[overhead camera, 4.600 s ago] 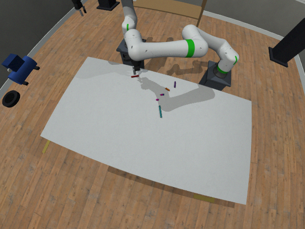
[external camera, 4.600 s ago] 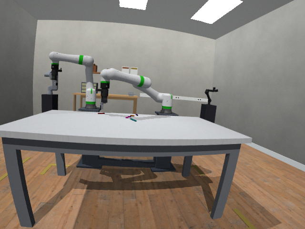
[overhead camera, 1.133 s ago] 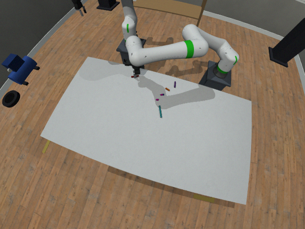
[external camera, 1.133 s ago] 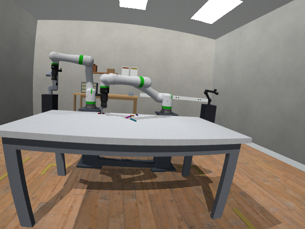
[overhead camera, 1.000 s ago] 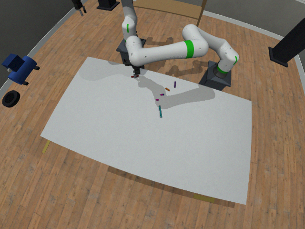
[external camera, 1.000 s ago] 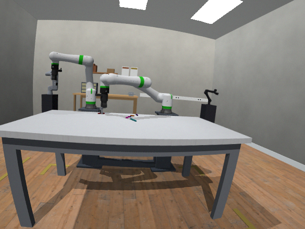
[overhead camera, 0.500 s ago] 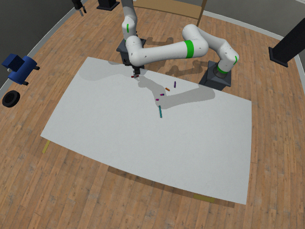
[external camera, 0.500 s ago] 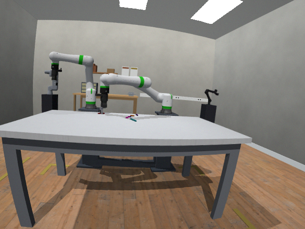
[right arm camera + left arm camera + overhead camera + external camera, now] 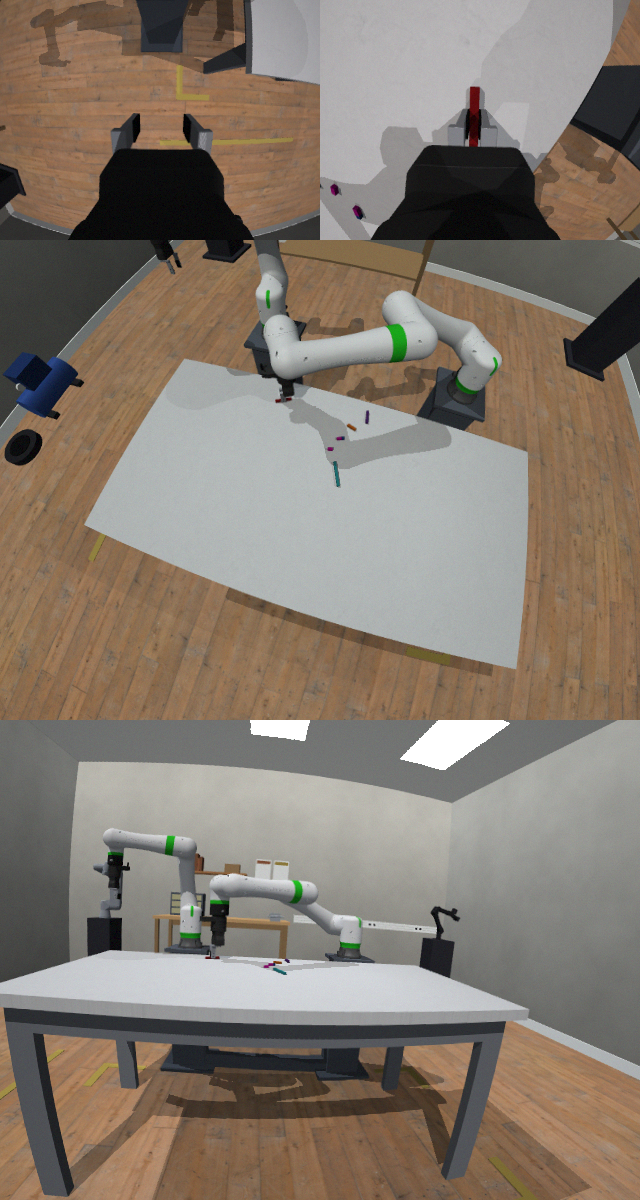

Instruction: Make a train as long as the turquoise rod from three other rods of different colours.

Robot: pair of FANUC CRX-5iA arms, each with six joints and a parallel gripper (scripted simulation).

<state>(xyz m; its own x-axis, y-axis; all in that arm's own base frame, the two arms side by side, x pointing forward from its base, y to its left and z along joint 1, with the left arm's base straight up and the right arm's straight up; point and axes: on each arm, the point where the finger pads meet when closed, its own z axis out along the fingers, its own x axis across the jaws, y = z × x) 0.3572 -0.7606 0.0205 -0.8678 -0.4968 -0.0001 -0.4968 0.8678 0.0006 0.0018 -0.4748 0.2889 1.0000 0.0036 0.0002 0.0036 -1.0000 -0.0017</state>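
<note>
Right now the red rod is 20 mm below my left hand. Also, from my left hand: purple rod: 50 mm behind, 360 mm to the left, 20 mm below; then blue rod: 80 mm ahead, 300 mm to the left, 20 mm below; then orange rod: 20 mm ahead, 320 mm to the left, 20 mm below.
</note>
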